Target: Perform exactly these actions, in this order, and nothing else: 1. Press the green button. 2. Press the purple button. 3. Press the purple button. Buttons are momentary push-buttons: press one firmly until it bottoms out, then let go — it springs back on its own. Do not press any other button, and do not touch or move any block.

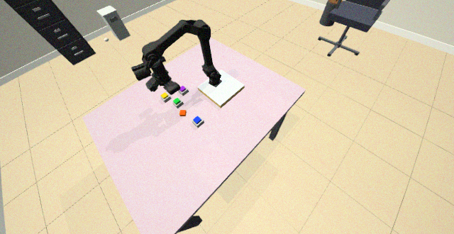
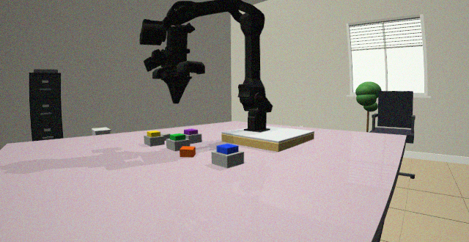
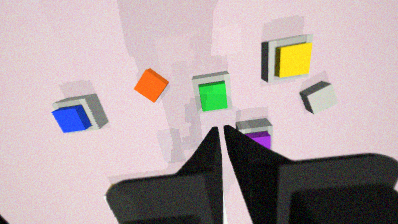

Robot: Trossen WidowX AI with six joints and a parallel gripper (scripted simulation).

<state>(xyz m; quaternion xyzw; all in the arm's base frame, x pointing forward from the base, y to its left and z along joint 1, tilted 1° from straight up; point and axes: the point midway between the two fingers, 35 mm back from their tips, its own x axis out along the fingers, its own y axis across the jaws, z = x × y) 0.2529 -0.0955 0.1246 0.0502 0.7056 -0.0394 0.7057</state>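
The purple button is 90 mm behind my gripper tip, 40 mm to the right of it and 90 mm below it. Also, from my gripper tip: green button (90 mm below); then yellow button (10 mm ahead, 100 mm to the right, 90 mm below); then orange block (30 mm ahead, 80 mm to the left, 110 mm below).
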